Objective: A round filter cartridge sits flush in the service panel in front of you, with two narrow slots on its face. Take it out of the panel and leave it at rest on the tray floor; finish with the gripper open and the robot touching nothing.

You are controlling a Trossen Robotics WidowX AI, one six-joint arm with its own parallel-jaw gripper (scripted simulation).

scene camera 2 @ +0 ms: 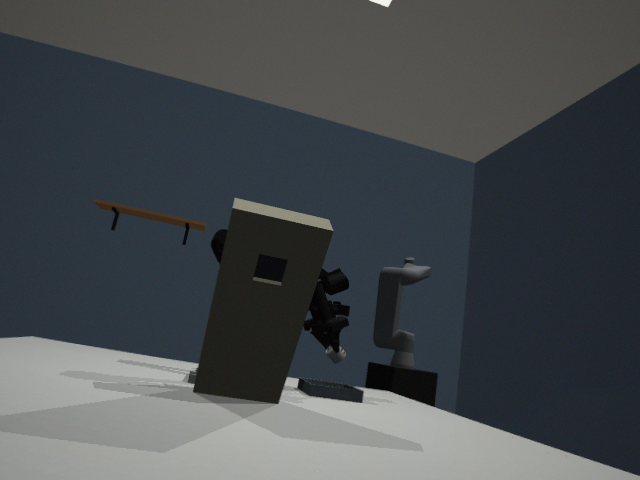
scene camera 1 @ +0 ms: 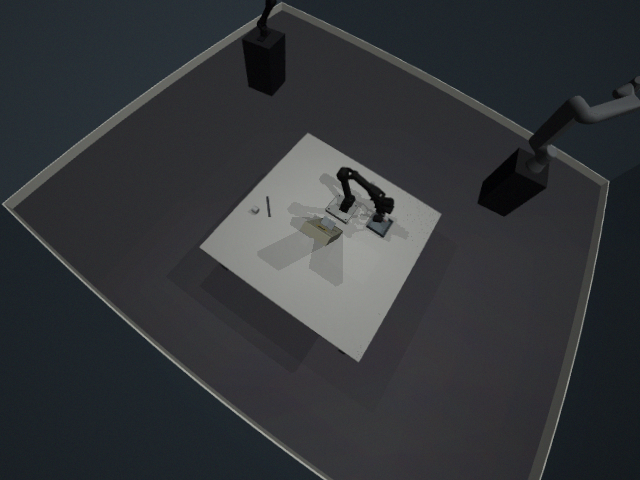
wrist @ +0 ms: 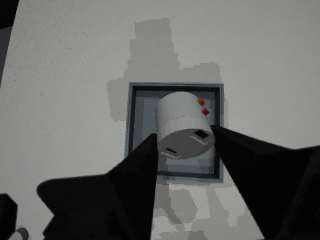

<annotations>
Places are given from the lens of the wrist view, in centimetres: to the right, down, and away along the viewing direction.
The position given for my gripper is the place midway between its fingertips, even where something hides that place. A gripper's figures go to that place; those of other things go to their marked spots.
my gripper (wrist: 183, 134): 2, 1, 11
round filter cartridge (wrist: 183, 131): 2, 1, 9
square tray (wrist: 143, 97): -3, -4, 24
The marked spots on the square tray and the round filter cartridge are 17 cm apart.
</annotations>
